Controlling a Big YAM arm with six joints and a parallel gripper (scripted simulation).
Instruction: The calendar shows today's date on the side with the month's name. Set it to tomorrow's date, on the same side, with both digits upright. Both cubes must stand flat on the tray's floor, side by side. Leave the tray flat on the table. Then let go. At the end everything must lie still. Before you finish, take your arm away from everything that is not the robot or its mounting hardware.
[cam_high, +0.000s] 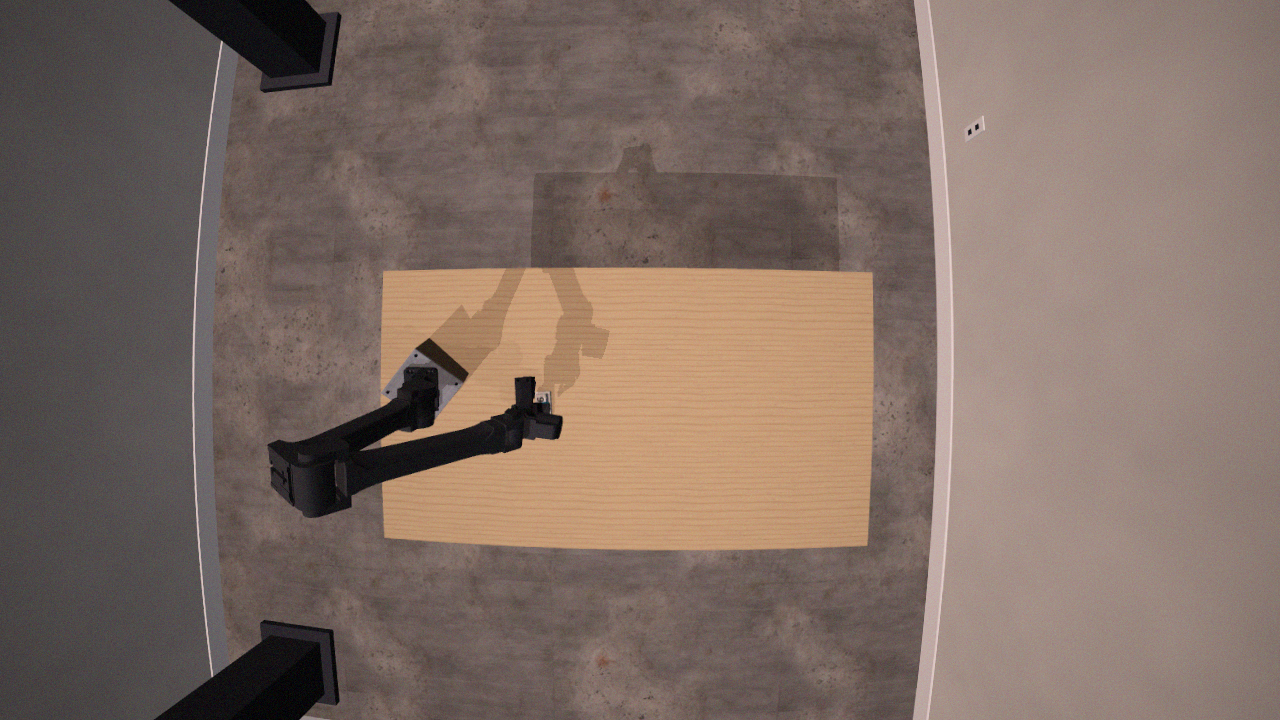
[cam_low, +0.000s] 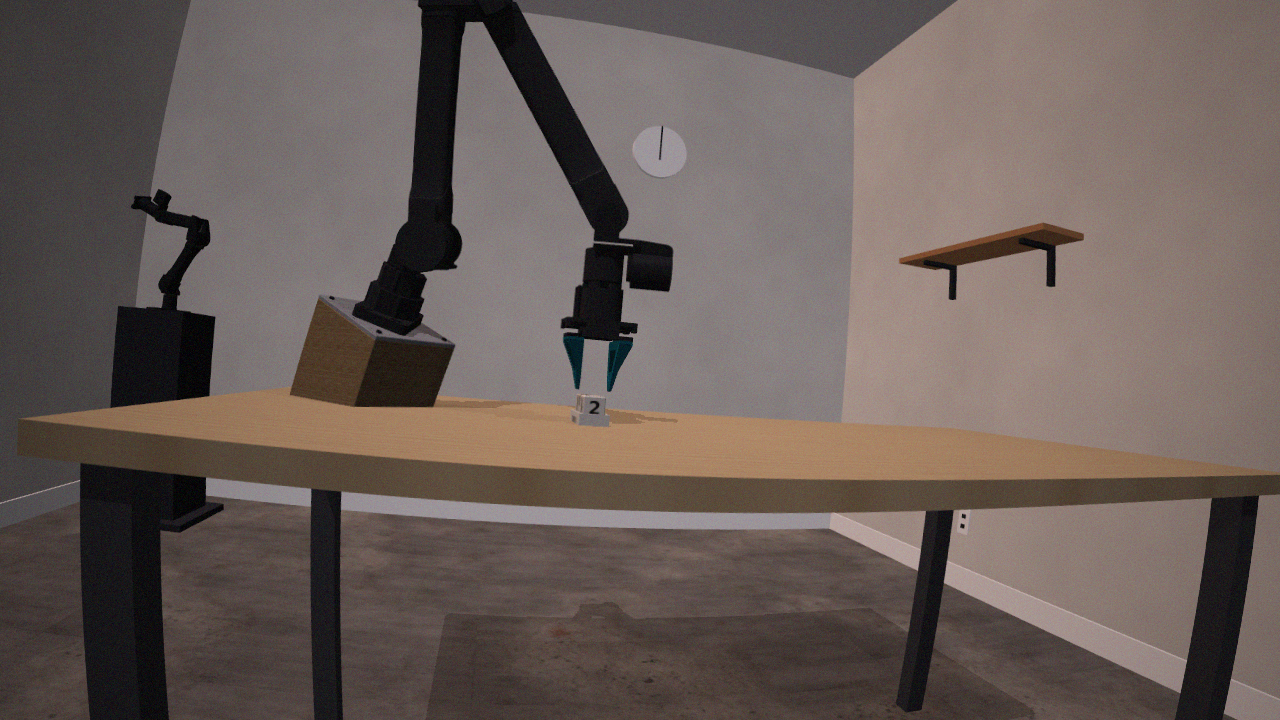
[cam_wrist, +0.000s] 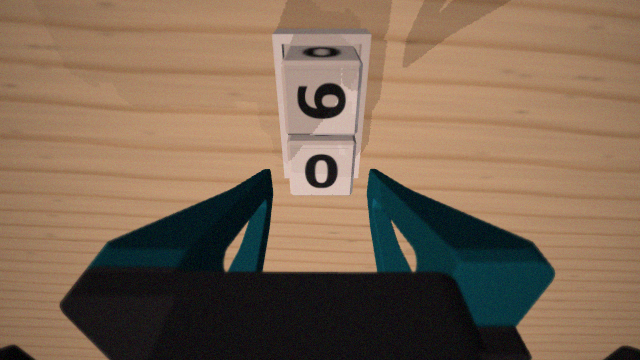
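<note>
Right now the cube is 30 mm below my hand. The rest, counted from my hand: white tray: 50 mm below, 20 mm to the left.
</note>
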